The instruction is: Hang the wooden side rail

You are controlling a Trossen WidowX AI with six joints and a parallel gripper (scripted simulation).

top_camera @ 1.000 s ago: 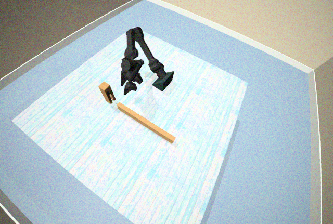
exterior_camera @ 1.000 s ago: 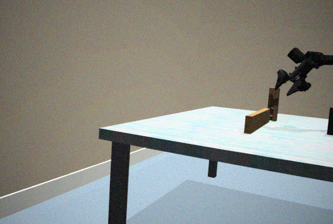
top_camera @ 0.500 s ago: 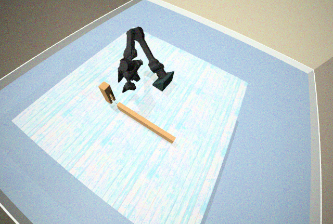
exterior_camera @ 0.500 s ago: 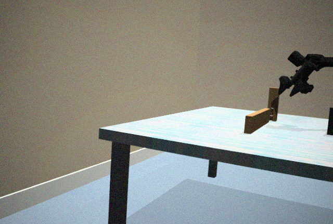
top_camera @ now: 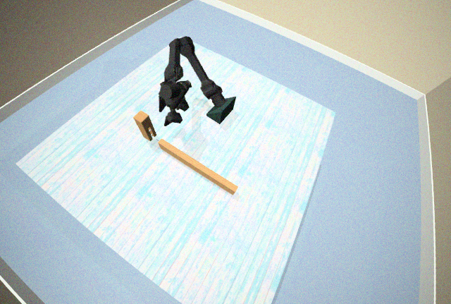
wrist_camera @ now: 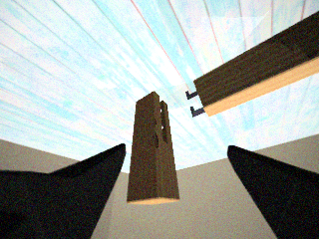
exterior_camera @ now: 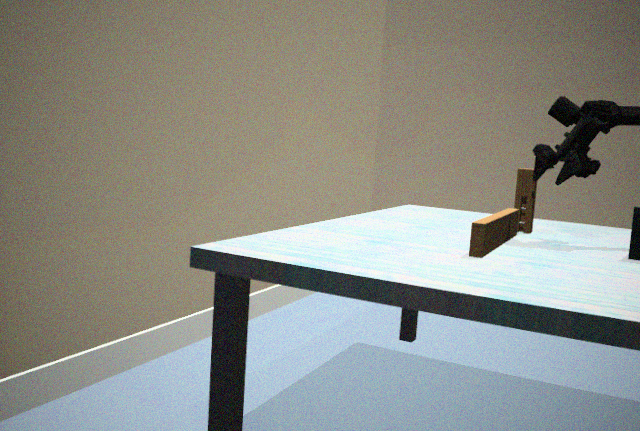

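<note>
Right now the headboard post is 60 mm ahead of my gripper tip, 60 mm to the right of it and 60 mm below it.
</note>
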